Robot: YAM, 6 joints.
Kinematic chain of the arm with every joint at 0, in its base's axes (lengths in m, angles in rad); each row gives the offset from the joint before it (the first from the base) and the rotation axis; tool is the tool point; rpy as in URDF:
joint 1: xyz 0 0 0.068 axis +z
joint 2: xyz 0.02 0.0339 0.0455 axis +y
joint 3: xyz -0.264 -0.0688 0 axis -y
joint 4: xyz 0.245 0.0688 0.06 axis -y
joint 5: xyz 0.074 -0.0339 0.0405 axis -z
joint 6: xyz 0.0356 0 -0.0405 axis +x
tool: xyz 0 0 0 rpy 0 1.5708 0
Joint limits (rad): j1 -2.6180..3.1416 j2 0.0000..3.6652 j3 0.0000..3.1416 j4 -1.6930..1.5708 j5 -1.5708..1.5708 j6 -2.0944..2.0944
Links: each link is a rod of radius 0.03 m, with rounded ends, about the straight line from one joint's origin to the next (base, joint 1, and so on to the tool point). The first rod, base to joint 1, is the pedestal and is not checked.
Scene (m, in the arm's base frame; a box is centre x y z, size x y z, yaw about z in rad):
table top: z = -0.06
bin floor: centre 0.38 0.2 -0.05 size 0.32 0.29 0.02 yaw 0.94
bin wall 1: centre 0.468 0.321 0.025 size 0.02 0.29 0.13 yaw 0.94
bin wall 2: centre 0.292 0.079 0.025 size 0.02 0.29 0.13 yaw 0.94
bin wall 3: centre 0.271 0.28 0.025 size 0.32 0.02 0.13 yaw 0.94
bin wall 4: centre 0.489 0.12 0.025 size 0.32 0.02 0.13 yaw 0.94
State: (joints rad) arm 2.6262 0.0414 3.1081 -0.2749 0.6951 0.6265
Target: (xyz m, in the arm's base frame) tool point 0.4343 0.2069 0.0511
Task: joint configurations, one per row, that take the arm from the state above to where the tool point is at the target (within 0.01 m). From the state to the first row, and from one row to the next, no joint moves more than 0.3 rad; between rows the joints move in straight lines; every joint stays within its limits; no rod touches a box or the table.
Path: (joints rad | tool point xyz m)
1: 2.3891 0.3134 2.9541 -0.2971 0.6959 0.6265 | 0.4139 -0.3562 0.3325
2: 2.1520 0.5854 2.8001 -0.3193 0.6968 0.6265 | 0.2538 -0.3447 0.5153
3: 1.9149 0.8574 2.6461 -0.3414 0.6976 0.6265 | 0.1065 -0.2294 0.6399
4: 1.6779 1.1294 2.4921 -0.3636 0.6984 0.6265 | 0.0277 -0.0434 0.6895
5: 1.4408 1.4014 2.3381 -0.3858 0.6993 0.6265 | 0.0433 0.1543 0.6596
6: 1.2037 1.6734 2.1841 -0.4080 0.7001 0.6265 | 0.1406 0.3018 0.5586
7: 0.9666 1.9454 2.0301 -0.4301 0.7009 0.6265 | 0.2750 0.3580 0.4054
8: 0.7295 2.2174 1.8762 -0.4523 0.7018 0.6265 | 0.3888 0.3168 0.2266
9: 0.4924 2.4894 1.7222 -0.4745 0.7026 0.6265 | 0.4343 0.2069 0.0511

